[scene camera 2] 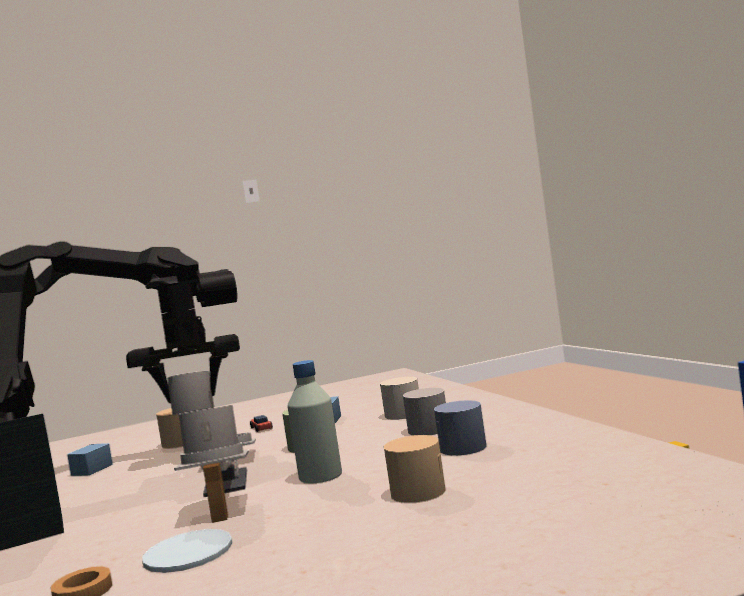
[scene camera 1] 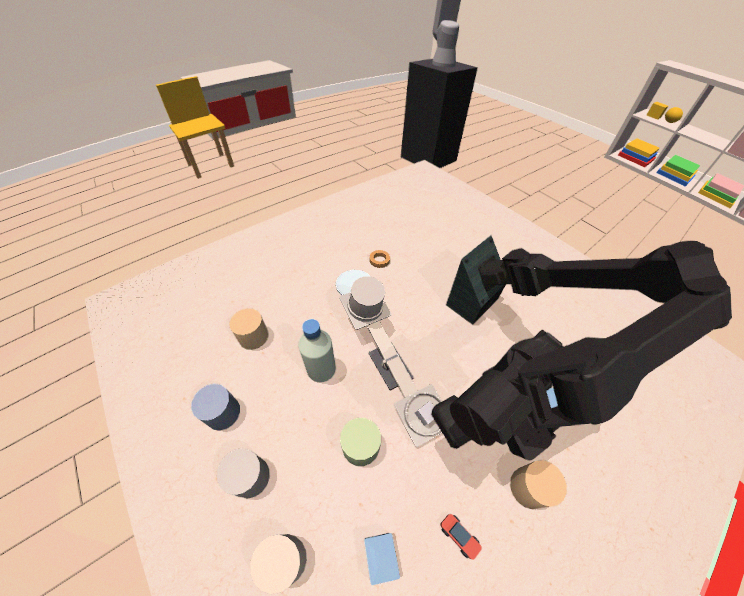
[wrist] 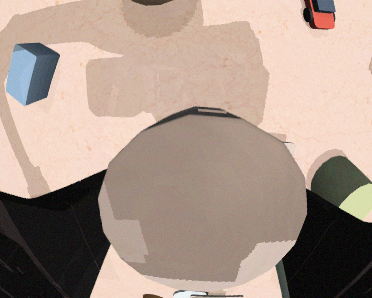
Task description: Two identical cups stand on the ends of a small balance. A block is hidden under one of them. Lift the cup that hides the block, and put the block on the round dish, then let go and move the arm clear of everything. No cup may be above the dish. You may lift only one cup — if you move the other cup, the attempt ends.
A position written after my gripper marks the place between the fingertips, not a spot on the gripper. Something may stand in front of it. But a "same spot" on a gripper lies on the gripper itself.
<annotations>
my gripper: scene camera 2; scene camera 1 476, 414; wrist
same spot on my gripper: (wrist: 59, 238) = (scene camera 2: 163, 369)
</annotations>
